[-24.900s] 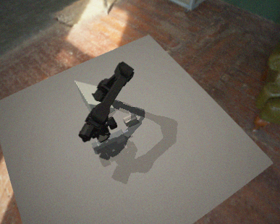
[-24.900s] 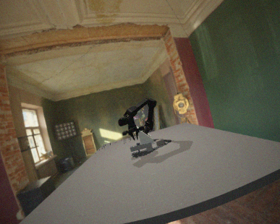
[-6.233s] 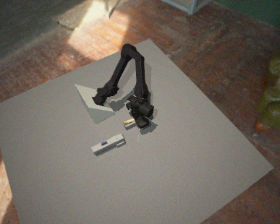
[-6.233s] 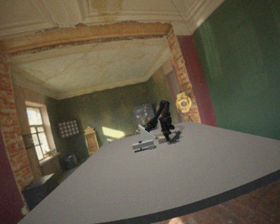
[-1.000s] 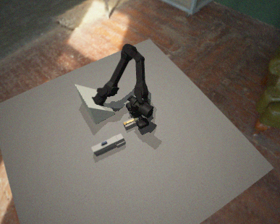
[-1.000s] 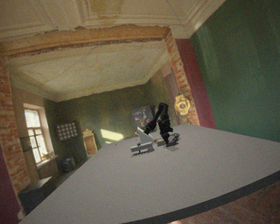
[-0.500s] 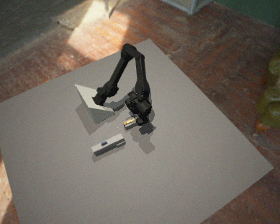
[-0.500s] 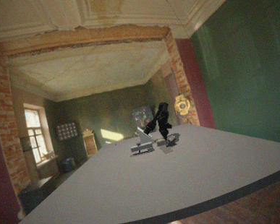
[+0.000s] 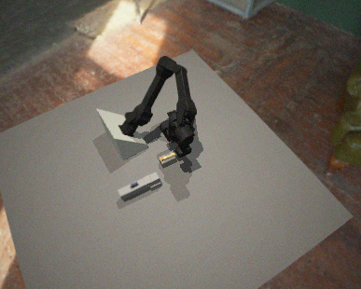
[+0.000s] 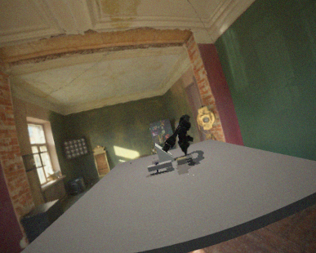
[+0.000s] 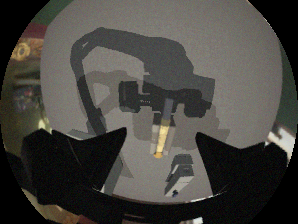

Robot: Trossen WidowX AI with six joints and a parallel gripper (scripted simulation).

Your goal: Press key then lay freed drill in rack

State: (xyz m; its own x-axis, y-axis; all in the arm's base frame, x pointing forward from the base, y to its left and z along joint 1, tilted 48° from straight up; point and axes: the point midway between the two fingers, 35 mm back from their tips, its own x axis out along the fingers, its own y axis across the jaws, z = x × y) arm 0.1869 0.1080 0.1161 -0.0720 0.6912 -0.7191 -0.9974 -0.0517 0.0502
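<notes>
Now: the drill 3 cm to the right of my gripper tip and 3 cm below it. The rest, counted from my gripper tip: light grey fixture block: 21 cm to the right, 7 cm ahead, 4 cm below; then blue key: 24 cm to the right, 7 cm ahead, 2 cm below.
</notes>
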